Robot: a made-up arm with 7 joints. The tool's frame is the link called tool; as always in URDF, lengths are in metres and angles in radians. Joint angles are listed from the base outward.
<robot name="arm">
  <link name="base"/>
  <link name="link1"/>
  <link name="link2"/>
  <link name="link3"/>
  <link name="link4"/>
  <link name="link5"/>
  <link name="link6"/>
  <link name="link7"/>
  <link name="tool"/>
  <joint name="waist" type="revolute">
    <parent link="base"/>
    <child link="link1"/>
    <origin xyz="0 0.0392 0" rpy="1.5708 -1.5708 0"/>
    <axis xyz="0 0 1"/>
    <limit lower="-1.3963" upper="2"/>
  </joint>
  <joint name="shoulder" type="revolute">
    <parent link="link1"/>
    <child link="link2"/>
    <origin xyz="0 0 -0.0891" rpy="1.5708 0 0"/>
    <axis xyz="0 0 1"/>
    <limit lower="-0.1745" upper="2"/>
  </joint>
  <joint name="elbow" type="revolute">
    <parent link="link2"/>
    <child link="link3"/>
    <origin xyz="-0.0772 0 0" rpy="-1.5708 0 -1.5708"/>
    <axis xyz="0 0 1"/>
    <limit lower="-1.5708" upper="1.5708"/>
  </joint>
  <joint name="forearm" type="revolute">
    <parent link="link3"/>
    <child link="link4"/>
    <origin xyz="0 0 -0.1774" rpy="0 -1.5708 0"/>
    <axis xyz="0 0 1"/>
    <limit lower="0" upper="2.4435"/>
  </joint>
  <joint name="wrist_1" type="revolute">
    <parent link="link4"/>
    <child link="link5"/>
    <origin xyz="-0.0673 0 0" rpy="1.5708 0 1.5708"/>
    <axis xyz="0 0 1"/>
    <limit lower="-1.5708" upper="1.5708"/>
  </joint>
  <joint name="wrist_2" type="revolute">
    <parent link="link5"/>
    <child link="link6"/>
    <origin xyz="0 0 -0.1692" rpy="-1.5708 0 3.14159"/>
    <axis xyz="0 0 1"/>
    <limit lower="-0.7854" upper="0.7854"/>
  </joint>
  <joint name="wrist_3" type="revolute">
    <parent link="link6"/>
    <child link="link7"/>
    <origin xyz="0 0 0" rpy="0 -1.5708 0"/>
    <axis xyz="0 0 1"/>
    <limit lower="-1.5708" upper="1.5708"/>
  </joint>
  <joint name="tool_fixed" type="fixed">
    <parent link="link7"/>
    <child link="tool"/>
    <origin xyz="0 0 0" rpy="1.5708 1.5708 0"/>
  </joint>
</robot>
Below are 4 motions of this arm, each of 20 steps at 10 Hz.
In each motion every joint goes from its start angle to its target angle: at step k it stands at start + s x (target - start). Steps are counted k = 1, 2, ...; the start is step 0. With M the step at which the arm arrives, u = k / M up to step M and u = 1 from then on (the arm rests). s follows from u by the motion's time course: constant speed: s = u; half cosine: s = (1 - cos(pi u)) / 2; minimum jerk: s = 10 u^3 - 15 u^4 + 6 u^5.
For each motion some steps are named. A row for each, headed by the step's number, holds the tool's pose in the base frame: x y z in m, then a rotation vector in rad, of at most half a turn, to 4 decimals.
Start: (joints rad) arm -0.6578 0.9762 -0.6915 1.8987 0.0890 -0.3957 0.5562
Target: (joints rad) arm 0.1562 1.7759 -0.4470 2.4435 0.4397 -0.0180 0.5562
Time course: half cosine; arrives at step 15
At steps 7, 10, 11, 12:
7: 0.1197 0.2258 -0.1782 -0.6909 -0.9247 -1.6062
10: 0.1489 0.2245 -0.0919 -0.4277 -0.9436 -1.8009
11: 0.1497 0.2216 -0.0687 -0.3491 -0.9396 -1.8488
12: 0.1481 0.2186 -0.0505 -0.2826 -0.9329 -1.8856

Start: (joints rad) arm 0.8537 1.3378 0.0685 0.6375 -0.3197 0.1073 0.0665
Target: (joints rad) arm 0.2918 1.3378 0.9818 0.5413 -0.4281 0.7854 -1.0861
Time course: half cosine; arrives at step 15
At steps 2, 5, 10, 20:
2: 0.1590 0.5650 0.0431 1.5856 -0.9316 0.1267
5: 0.1408 0.5734 0.0363 1.7637 -0.7959 0.4309
10: 0.0925 0.5903 0.0200 2.1200 -0.1955 1.0309
20: 0.0668 0.5966 0.0128 2.2387 0.2281 1.2145

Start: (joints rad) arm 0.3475 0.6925 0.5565 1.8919 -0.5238 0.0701 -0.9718
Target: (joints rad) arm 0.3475 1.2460 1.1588 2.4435 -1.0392 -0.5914 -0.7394
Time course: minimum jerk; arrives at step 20
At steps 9, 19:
9: 0.1202 0.3213 0.0810 -1.8619 1.6452 -0.1744
19: 0.0204 0.2425 0.1228 -1.5119 0.7602 0.5341

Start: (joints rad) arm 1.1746 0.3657 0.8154 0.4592 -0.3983 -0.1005 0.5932
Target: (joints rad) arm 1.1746 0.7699 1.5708 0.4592 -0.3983 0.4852 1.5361
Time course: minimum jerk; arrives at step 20
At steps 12, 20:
12: 0.2982 0.4891 -0.0978 -0.6571 -1.9220 0.3056
20: 0.2417 0.5283 -0.1011 -0.9638 -2.1471 0.2711

